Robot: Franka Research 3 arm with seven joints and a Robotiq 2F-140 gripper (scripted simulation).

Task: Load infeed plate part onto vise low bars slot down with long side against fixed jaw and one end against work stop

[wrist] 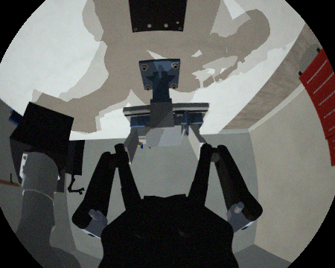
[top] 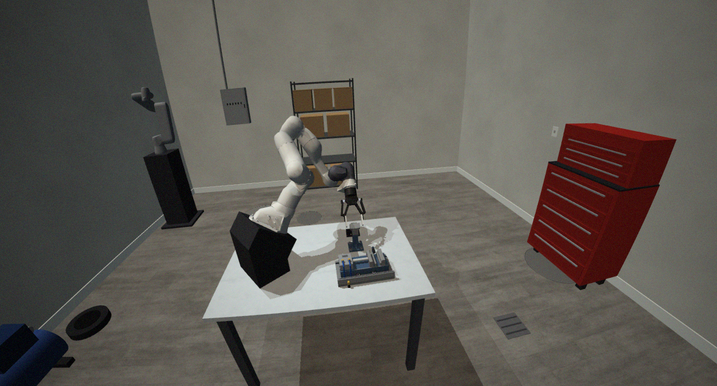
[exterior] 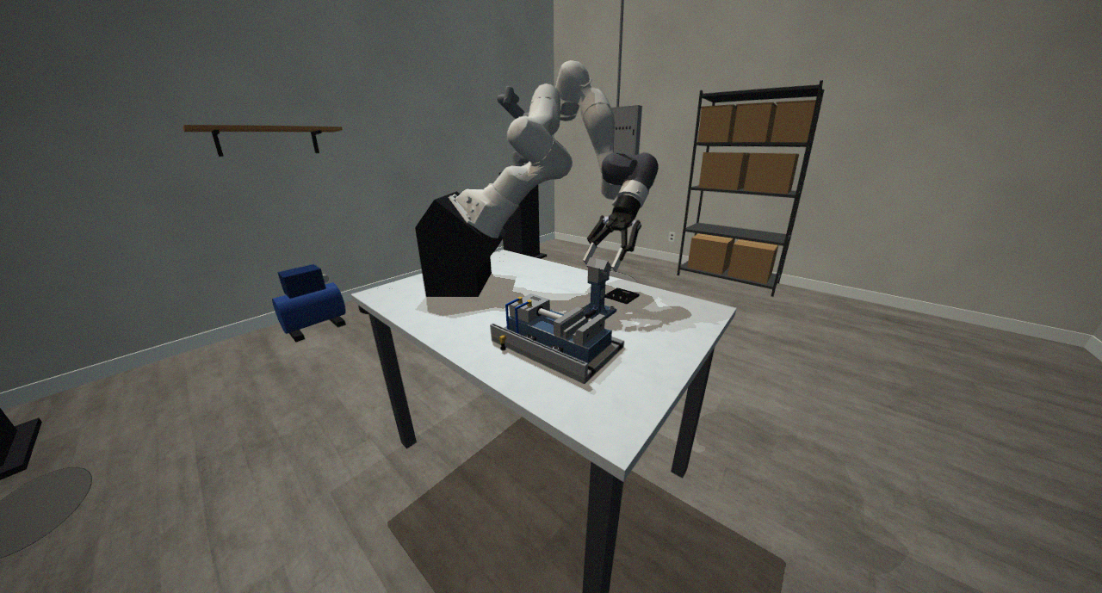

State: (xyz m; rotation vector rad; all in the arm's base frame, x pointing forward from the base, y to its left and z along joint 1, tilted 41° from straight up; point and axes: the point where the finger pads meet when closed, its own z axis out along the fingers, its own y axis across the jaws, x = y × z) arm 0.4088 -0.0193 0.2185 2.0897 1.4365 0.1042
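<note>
Right now my hand is 2 cm to the left of the part and 2 cm above it. Round my hand: black infeed plate (1 cm ahead, 15 cm to the left, 17 cm below).
</note>
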